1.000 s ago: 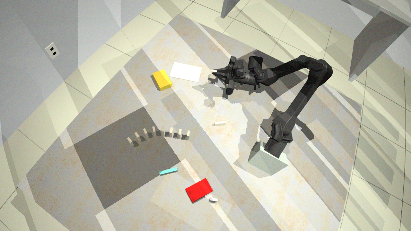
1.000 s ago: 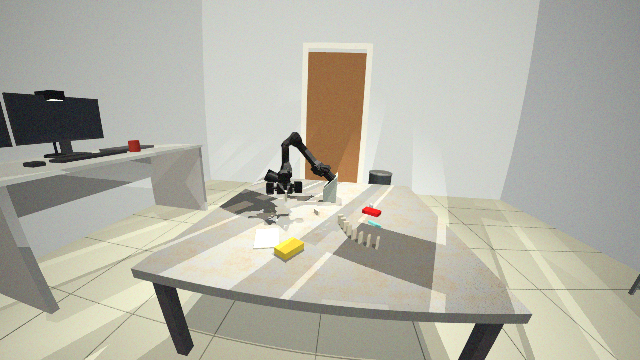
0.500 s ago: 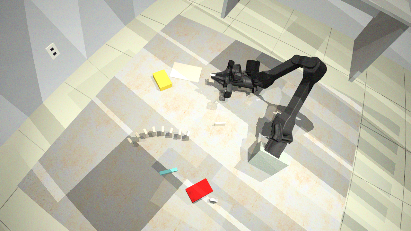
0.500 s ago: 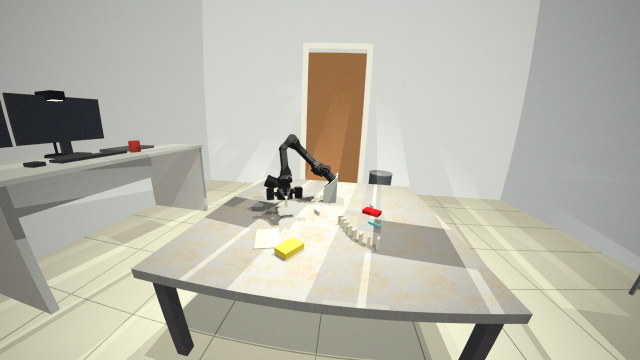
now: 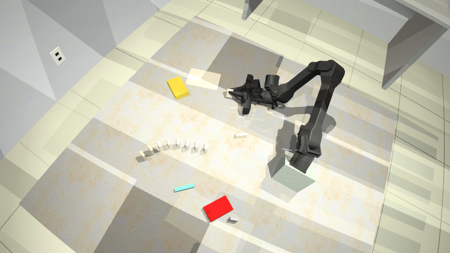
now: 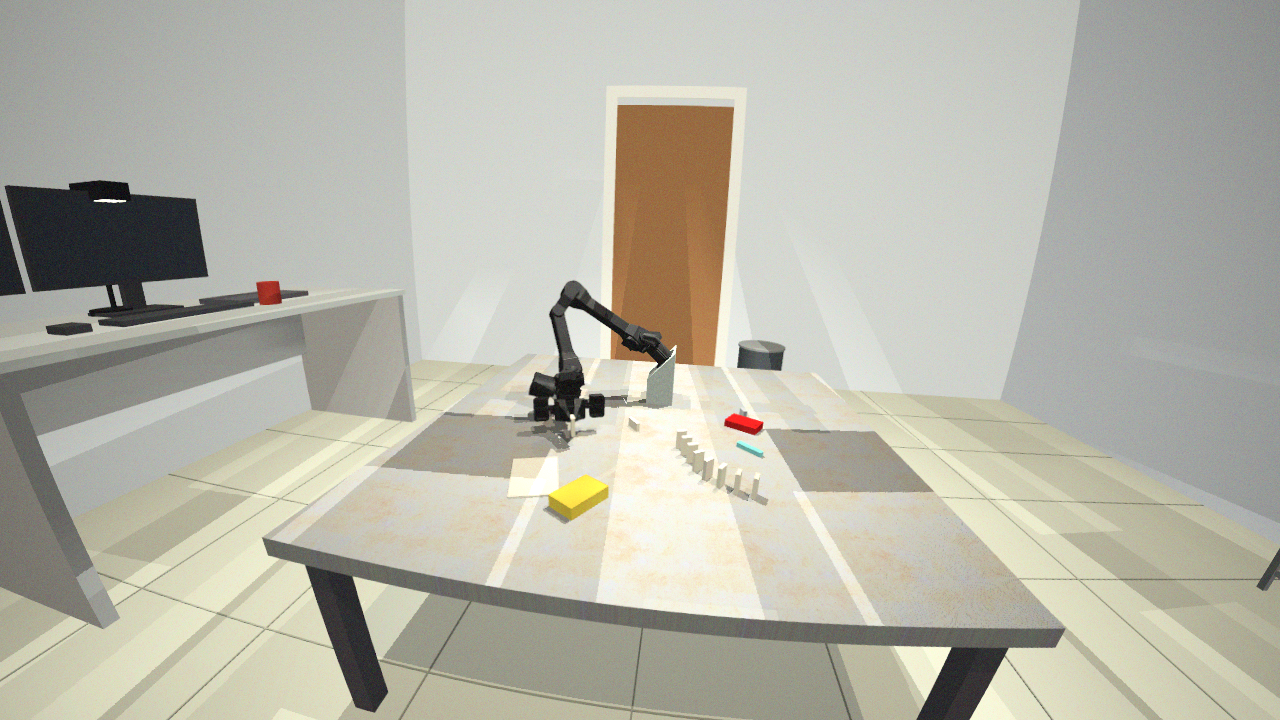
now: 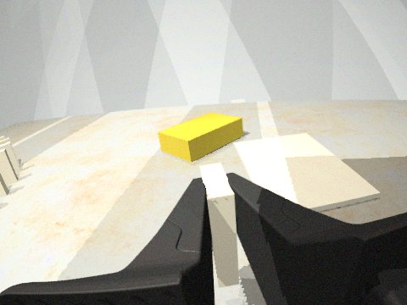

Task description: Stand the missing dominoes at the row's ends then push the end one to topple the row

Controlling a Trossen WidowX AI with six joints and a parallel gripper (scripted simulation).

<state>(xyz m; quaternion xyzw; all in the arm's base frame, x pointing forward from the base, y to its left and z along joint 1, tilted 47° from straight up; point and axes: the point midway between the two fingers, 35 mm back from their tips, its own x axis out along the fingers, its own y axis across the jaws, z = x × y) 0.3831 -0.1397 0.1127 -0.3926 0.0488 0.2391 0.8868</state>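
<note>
Right now the white sheet is 160 mm ahead of my gripper tip, 70 mm below it and 30 mm to the right of it. From my gripper tip the other things lie so: red block 430 mm to the left, 250 mm behind, 60 mm below; then yellow block 210 mm ahead, 100 mm to the left, 60 mm below; then cyan bar 440 mm to the left, 110 mm behind, 70 mm below.
</note>
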